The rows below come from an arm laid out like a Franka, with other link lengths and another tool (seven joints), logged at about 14 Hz.
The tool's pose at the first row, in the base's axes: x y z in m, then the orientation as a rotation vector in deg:
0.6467, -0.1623, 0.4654, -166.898, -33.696, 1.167
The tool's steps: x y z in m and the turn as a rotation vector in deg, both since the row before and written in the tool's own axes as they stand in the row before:
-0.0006, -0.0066, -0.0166, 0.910, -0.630, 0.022
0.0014, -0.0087, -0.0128, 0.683, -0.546, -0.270
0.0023, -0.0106, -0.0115, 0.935, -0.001, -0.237
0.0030, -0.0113, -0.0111, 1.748, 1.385, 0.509
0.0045, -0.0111, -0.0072, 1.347, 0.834, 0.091
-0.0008, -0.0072, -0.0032, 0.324, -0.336, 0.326
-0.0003, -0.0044, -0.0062, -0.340, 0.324, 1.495
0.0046, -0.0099, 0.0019, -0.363, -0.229, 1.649
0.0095, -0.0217, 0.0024, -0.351, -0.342, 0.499
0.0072, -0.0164, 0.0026, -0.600, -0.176, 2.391
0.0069, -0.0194, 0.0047, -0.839, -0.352, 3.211
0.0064, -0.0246, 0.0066, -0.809, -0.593, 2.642
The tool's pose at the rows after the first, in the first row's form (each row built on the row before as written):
0.6444, -0.1592, 0.4829, -166.122, -33.601, 2.346
0.6432, -0.1530, 0.4971, -165.458, -33.954, 3.292
0.6421, -0.1446, 0.5105, -164.482, -34.109, 3.520
0.6414, -0.1354, 0.5237, -162.756, -32.779, 2.109
0.6419, -0.1254, 0.5335, -161.360, -32.237, 1.316
0.6387, -0.1201, 0.5385, -161.186, -31.801, 1.941
0.6373, -0.1179, 0.5456, -161.888, -29.679, 1.689
0.6381, -0.1069, 0.5465, -162.697, -27.452, 2.243
0.6400, -0.0834, 0.5500, -163.202, -26.869, 2.744
0.6415, -0.0654, 0.5517, -164.369, -23.582, 3.306
0.6425, -0.0443, 0.5518, -165.880, -19.144, 4.225
0.6428, -0.0181, 0.5508, -167.171, -15.515, 5.410

